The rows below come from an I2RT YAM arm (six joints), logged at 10 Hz.
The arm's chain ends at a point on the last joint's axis. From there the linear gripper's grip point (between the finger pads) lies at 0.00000 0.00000 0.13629 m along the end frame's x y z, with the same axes.
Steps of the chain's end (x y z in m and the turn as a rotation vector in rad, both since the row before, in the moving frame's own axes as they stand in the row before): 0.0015, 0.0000, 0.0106, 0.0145, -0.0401, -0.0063; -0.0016, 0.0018, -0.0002, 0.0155, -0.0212, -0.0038; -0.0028, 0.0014, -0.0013, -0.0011, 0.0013, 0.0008; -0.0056, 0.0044, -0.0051, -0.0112, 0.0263, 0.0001; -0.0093, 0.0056, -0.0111, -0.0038, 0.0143, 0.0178; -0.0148, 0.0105, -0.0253, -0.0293, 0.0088, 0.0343
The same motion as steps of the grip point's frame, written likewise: -0.0040, -0.0020, 0.0105, 0.0145, -0.0401, -0.0063; -0.0045, -0.0003, -0.0002, 0.0155, -0.0212, -0.0038; -0.0026, 0.0015, -0.0013, -0.0011, 0.0013, 0.0008; -0.0020, 0.0059, -0.0052, -0.0112, 0.0263, 0.0001; -0.0074, 0.0061, -0.0111, -0.0038, 0.0143, 0.0178; -0.0137, 0.0145, -0.0254, -0.0293, 0.0088, 0.0343
